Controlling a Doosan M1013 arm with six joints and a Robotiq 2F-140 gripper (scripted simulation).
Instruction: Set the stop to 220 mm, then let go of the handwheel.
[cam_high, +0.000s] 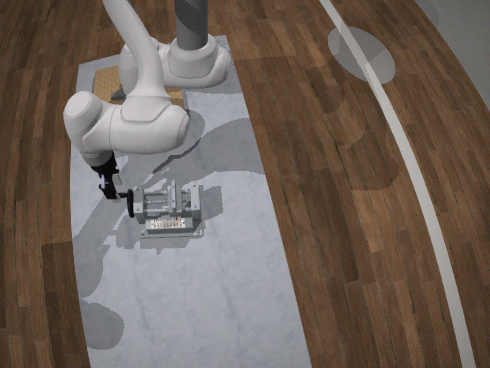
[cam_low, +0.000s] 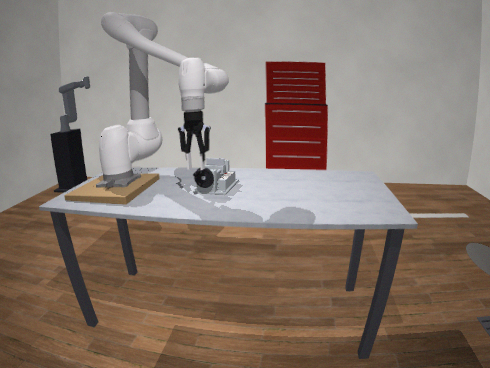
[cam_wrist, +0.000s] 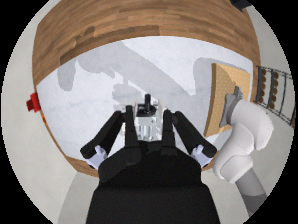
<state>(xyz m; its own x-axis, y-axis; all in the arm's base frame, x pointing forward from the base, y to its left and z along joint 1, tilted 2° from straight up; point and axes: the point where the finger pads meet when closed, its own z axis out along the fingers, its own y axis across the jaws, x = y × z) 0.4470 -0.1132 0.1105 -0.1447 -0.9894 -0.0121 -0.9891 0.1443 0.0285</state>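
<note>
My gripper is now 60 mm above the black handwheel, 20 mm to the right of it and 10 mm short of it. Round my hand: grey stop fixture 170 mm to the left, 60 mm below, 50 mm ahead.
</note>
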